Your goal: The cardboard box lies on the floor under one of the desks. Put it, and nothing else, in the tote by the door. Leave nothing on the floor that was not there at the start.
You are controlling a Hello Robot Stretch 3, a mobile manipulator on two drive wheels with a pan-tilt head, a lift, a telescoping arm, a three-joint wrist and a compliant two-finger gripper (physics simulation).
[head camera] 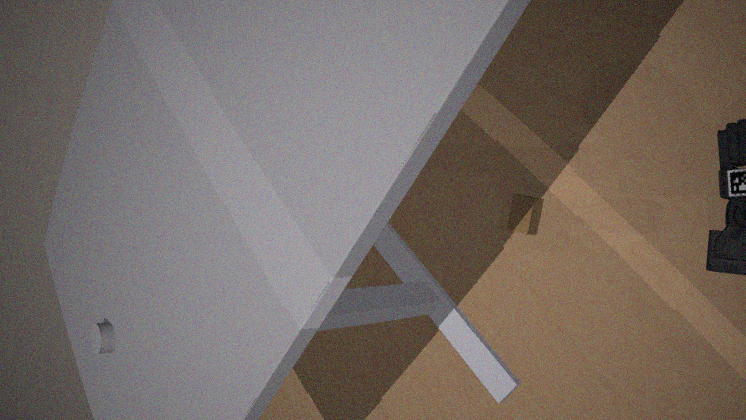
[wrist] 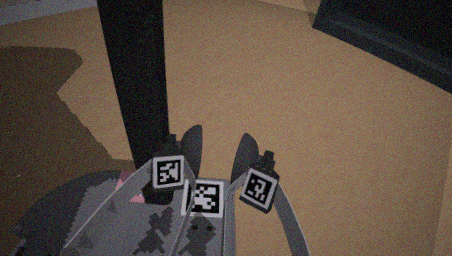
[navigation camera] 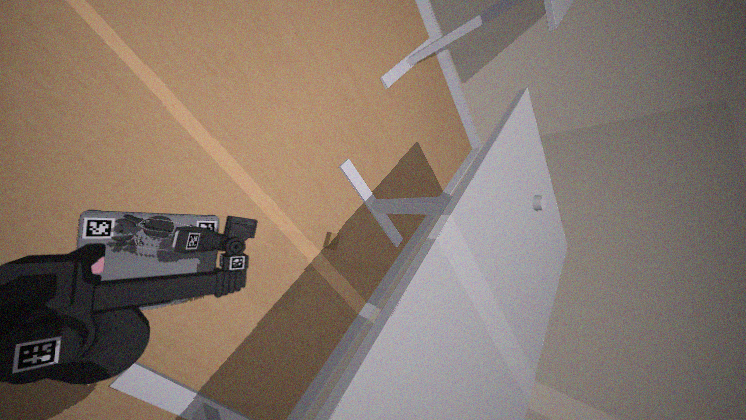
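Seen in the pictures: gripper, fingertip midpoint: [wrist: 220, 147] [navigation camera: 115, 229]; robot's base at its link origin: [navigation camera: 158, 225].
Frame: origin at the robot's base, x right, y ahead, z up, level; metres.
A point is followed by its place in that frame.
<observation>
The small brown cardboard box [head camera: 526, 213] {z 0.050, x 0.722, y -0.070 m} [navigation camera: 327, 240] {z 0.030, x 0.709, y -0.065 m} sits on the floor at the edge of the desk's shadow, out from the desk's long edge. My gripper [wrist: 220, 147] {z 0.332, x -0.083, y 0.007 m} [navigation camera: 237, 250] is partly open, with a gap and nothing held between its fingertips. It hangs above the floor, left of the box in the navigation view. Part of the gripper [head camera: 733, 208] shows at the right edge of the head view, apart from the box. The box does not show in the wrist view. I cannot make out the tote by the door in any view.
The white desk top [head camera: 234, 156] {z 0.951, x 0.573, y -0.097 m} [navigation camera: 459, 292] {z 0.951, x 0.504, y -0.086 m} stands beside the box. A white desk foot [head camera: 480, 354] {z 0.025, x 0.881, y 0.293 m} [navigation camera: 356, 180] {z 0.026, x 0.890, y 0.296 m} lies near the box. Another foot [navigation camera: 151, 388] {z 0.026, x 0.020, y -0.588 m} is below the gripper in the navigation view. A large dark object [wrist: 400, 55] {z 0.063, x -1.083, y 1.031 m} stands at the wrist view's upper right.
</observation>
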